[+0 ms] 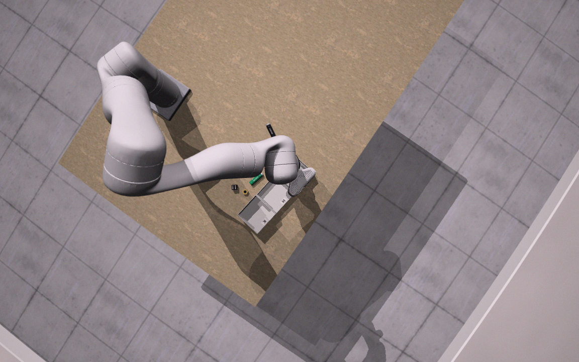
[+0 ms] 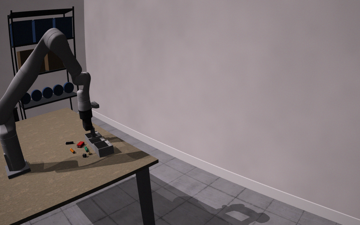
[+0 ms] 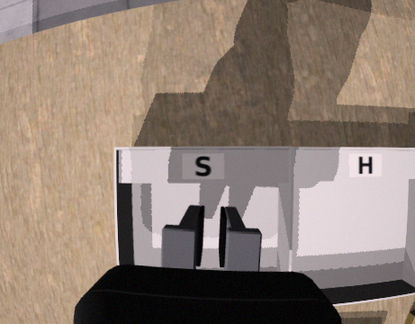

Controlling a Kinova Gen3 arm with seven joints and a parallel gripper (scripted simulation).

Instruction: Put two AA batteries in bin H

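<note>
Right now my hand is 90 mm to the left of the green AA battery, 80 mm past it and 30 mm above it. Also, from my hand: red 9 V battery 100 mm behind, 30 mm below, 20 mm to the right; bin row 80 mm to the right, 20 mm below; black AA battery 150 mm behind, 50 mm to the left, 30 mm below.
</note>
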